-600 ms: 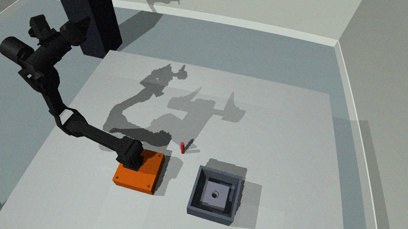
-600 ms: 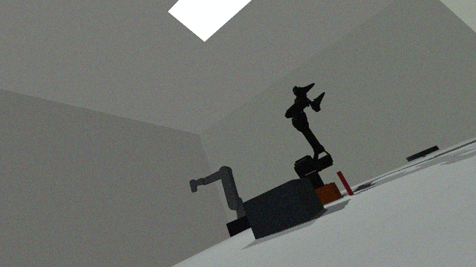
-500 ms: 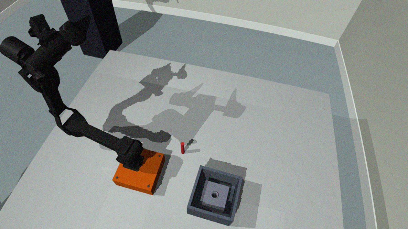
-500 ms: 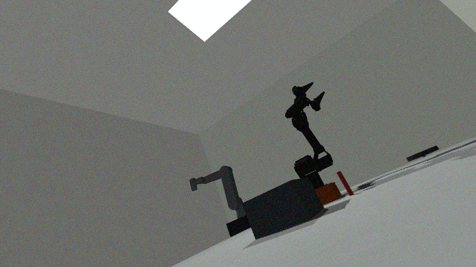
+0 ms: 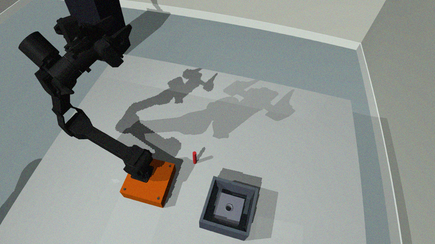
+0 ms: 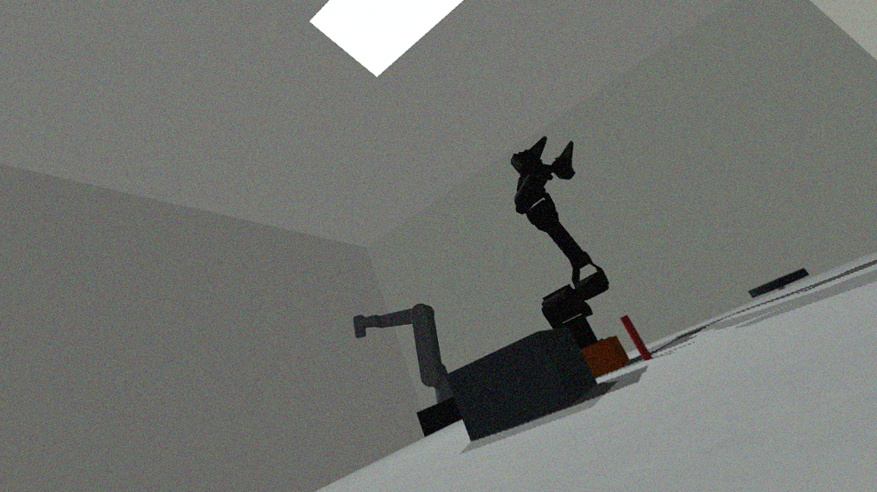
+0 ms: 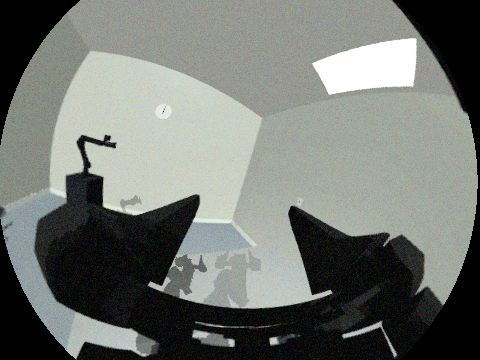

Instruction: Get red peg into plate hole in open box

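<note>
The red peg is 200 mm ahead of my gripper tip, 60 mm to the right of it and 510 mm below it. From my gripper tip the other things lie so: grey box: 370 mm ahead, 210 mm to the right, 520 mm below.
</note>
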